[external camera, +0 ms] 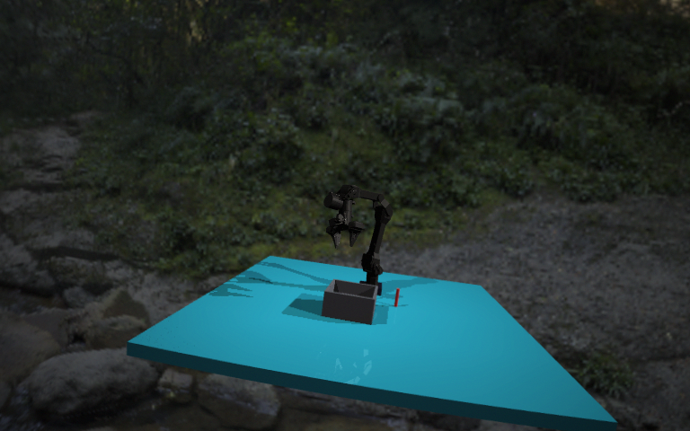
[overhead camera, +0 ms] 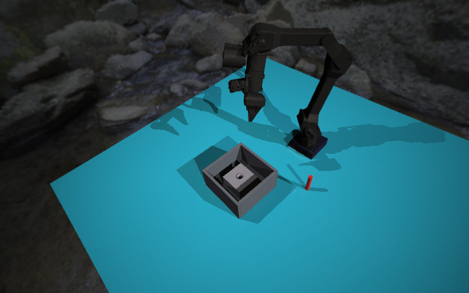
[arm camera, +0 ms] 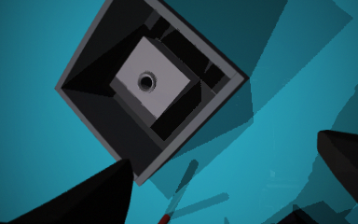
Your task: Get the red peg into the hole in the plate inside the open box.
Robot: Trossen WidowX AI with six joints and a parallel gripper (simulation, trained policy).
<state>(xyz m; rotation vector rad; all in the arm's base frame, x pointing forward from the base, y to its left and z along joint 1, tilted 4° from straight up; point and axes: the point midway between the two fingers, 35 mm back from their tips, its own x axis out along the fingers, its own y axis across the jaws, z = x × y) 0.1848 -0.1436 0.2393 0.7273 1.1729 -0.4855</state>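
Right now my gripper tip is 10 mm past the red peg, 260 mm to the right of it and 190 mm above it. Also, from my gripper tip: dark grey box 130 mm ahead, 60 mm to the left, 210 mm below; grey plate 130 mm ahead, 60 mm to the left, 190 mm below.
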